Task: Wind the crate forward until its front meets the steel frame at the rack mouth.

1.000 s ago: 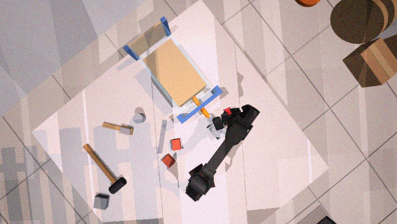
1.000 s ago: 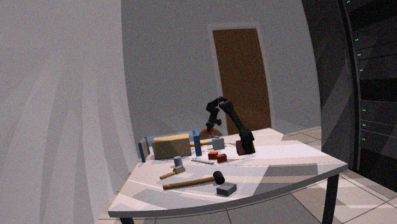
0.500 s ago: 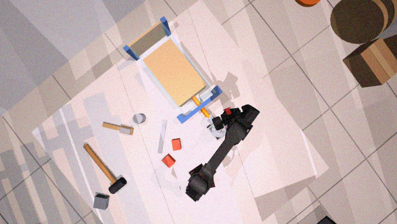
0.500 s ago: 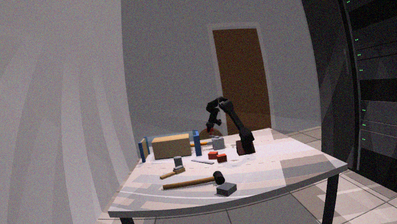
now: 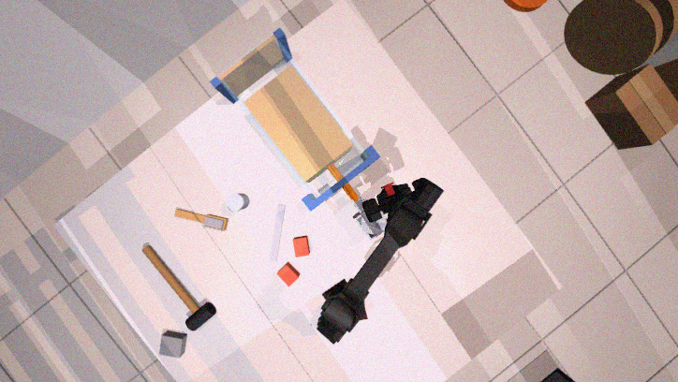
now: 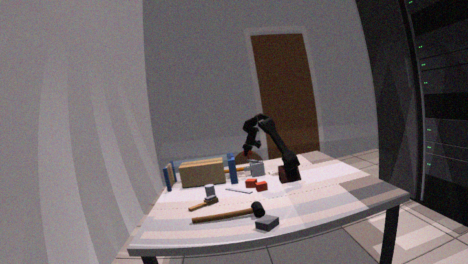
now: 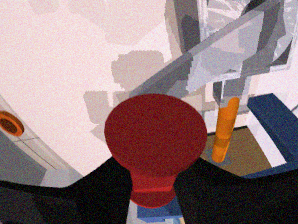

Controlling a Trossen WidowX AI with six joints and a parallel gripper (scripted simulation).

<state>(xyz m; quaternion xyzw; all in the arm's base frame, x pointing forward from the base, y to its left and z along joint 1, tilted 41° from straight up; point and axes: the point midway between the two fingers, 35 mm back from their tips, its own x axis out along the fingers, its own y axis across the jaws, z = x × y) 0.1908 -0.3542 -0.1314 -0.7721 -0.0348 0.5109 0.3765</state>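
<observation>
Right now my gripper tip is 20 mm past the red knob and 10 mm to the right of it. From my gripper tip the other things lie so: grey winch (100 mm below, 90 mm to the left, 70 mm behind); blue steel frame (100 mm ahead, 90 mm to the left, 20 mm below); grey crank bar (40 mm to the left, 30 mm below, 30 mm behind).
</observation>
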